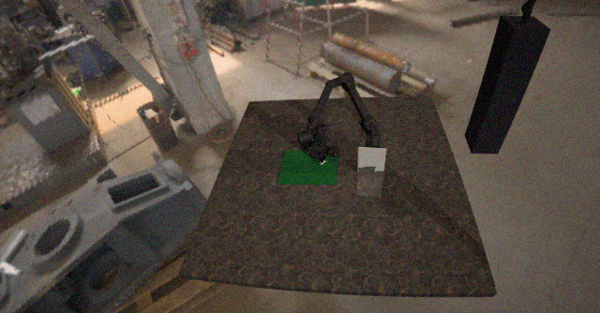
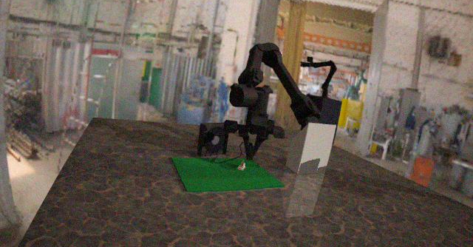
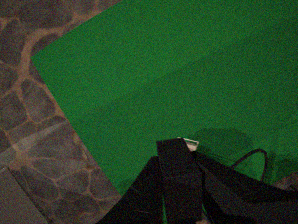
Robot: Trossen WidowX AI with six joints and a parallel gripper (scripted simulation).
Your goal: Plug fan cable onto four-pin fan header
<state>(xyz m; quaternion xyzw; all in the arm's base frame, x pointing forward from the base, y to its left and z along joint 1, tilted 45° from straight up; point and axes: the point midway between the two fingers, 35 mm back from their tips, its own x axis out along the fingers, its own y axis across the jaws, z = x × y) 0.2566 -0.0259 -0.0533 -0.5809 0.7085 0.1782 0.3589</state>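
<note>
Now: the pale header 4 cm to the right of my gripper tip and 6 cm below it. From my gripper tip the other things lie so: black plug (1 cm to the right, 1 cm above); black fan (6 cm ahead, 17 cm to the right); green board (8 cm ahead, 1 cm to the right, 8 cm below).
</note>
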